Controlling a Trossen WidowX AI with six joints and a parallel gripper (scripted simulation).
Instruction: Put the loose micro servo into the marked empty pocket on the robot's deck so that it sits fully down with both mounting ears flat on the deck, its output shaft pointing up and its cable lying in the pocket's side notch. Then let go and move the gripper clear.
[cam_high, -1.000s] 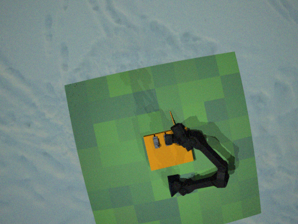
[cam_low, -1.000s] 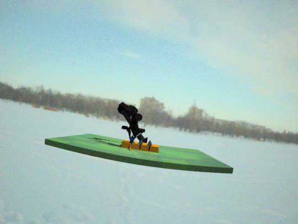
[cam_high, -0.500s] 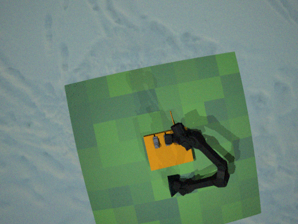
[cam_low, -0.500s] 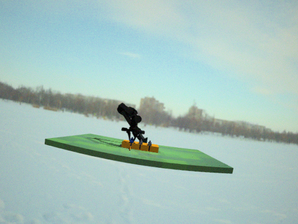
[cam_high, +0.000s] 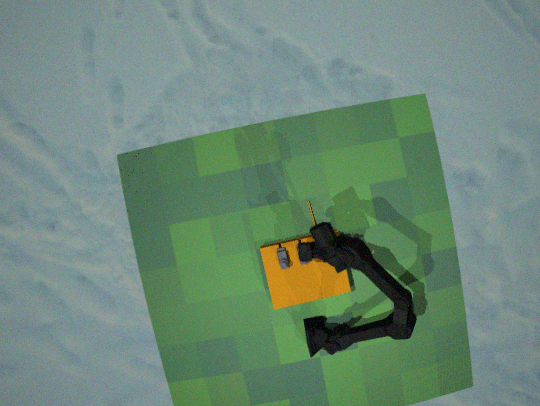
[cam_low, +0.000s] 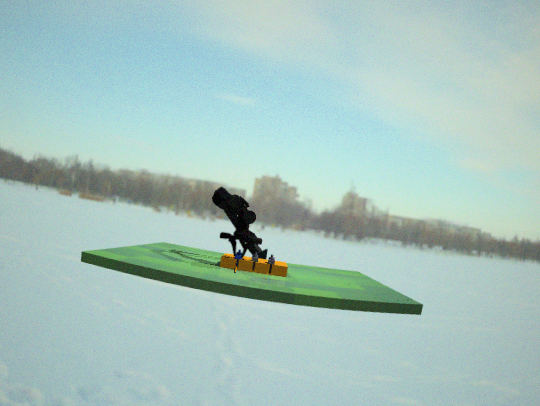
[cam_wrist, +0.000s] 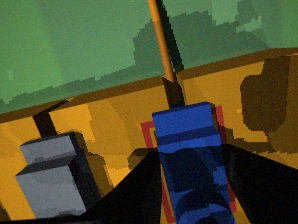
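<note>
The orange deck is 130 mm behind my gripper tip, 70 mm to the left of it and 30 mm below it.
</note>
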